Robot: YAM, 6 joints.
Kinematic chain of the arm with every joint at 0, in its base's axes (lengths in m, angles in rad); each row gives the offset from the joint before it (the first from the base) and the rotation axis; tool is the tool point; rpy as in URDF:
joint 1: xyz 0 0 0.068 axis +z
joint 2: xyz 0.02 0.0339 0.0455 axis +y
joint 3: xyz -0.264 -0.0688 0 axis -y
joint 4: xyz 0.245 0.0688 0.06 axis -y
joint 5: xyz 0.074 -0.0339 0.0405 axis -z
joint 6: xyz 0.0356 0 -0.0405 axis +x
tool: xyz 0 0 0 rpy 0 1.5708 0
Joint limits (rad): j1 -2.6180..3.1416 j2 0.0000..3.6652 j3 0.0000..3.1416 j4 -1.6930..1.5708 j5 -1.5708..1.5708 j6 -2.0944..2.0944
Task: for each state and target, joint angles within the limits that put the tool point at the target. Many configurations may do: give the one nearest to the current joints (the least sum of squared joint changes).
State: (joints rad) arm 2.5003 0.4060 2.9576 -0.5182 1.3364 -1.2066
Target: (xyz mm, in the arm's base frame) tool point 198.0 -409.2 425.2
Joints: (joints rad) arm 1.9444 0.4369 2.8404 -0.6776 1.3878 -1.2066
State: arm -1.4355 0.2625 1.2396 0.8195 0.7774 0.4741
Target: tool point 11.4 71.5 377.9
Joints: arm -2.0776 0.0000 0.4771 1.2361 0.7682 0.4741
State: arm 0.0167 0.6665 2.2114 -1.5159 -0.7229 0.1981
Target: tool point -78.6 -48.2 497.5
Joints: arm 0.7230 0.6608 2.0067 -1.6356 -0.4618 0.1981
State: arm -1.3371 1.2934 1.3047 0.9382 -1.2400 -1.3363
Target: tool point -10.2 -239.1 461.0
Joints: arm -1.7553 1.2247 1.1272 0.9368 -1.2556 -1.3363
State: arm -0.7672 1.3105 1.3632 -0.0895 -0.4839 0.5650
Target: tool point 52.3 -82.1 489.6
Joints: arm -1.1401 0.6819 1.2214 -0.2322 -0.3813 0.5650
